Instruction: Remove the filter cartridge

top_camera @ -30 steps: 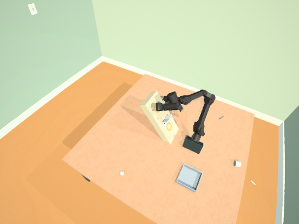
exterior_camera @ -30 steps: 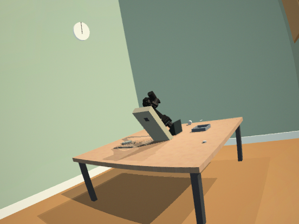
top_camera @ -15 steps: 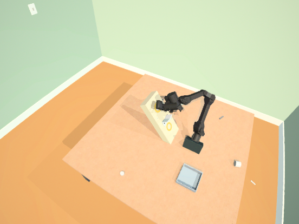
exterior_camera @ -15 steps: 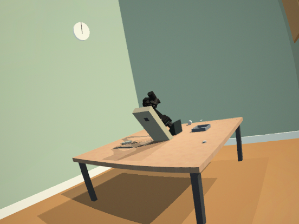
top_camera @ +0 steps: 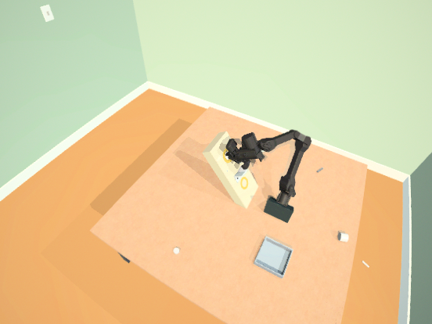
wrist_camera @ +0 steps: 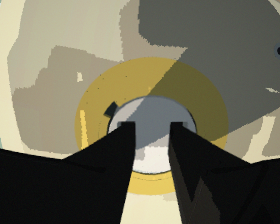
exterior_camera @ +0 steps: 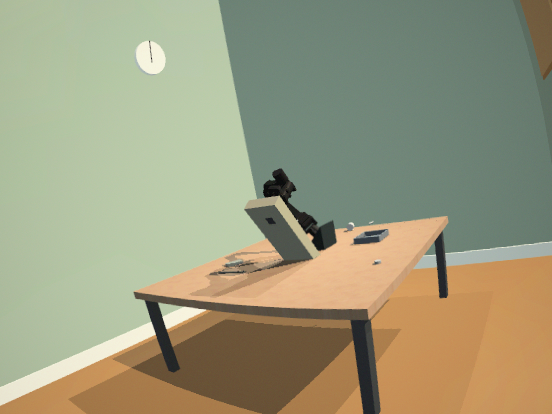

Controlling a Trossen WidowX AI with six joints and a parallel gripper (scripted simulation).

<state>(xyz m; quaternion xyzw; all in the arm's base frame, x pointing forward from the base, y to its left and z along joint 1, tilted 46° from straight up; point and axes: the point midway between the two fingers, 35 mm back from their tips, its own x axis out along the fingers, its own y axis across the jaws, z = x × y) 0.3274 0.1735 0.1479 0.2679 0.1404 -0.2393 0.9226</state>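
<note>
My gripper tip is 10 mm short of the round filter cartridge and 10 mm above it. The rest, counted from my gripper tip: grey tray (440 mm behind, 260 mm to the left, 250 mm below); then cream card (50 mm behind, 390 mm to the right, 260 mm below); then cream service panel (40 mm behind, 80 mm below).
</note>
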